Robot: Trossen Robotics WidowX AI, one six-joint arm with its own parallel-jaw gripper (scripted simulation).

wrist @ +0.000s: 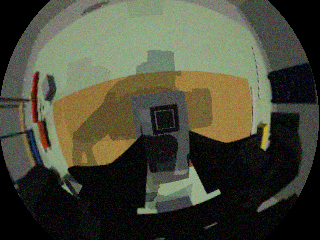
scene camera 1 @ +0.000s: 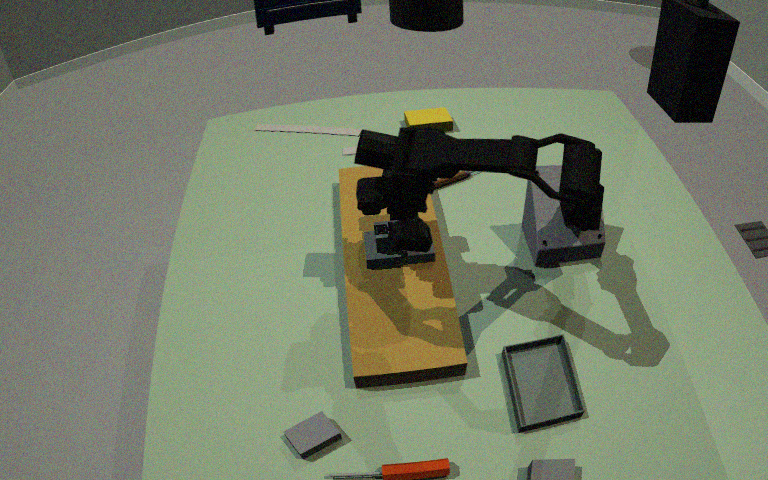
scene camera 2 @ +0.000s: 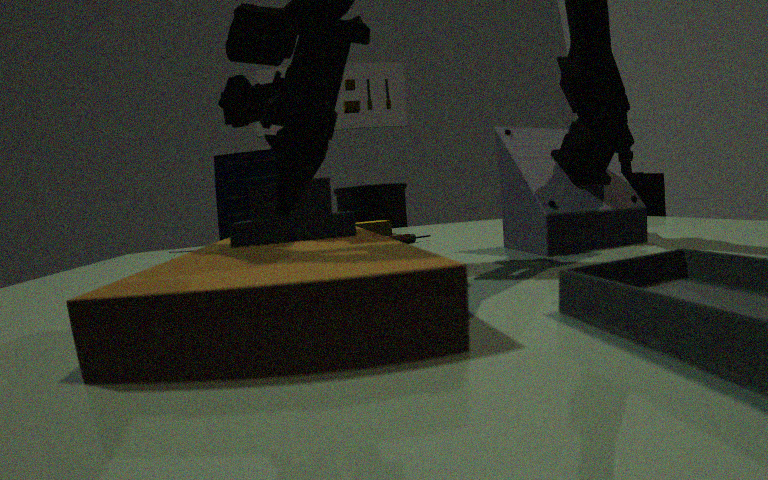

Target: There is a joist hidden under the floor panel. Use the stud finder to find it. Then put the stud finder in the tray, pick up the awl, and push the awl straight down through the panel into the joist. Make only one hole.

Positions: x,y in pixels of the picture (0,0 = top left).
Labels:
my gripper: wrist; scene camera 1 394,241; scene camera 2
stud finder: wrist; scene camera 1 378,248; scene camera 2
same spot on my gripper: (scene camera 2: 299,153) = (wrist: 137,187)
same spot on stud finder: (wrist: 161,117) = (scene camera 2: 258,183)

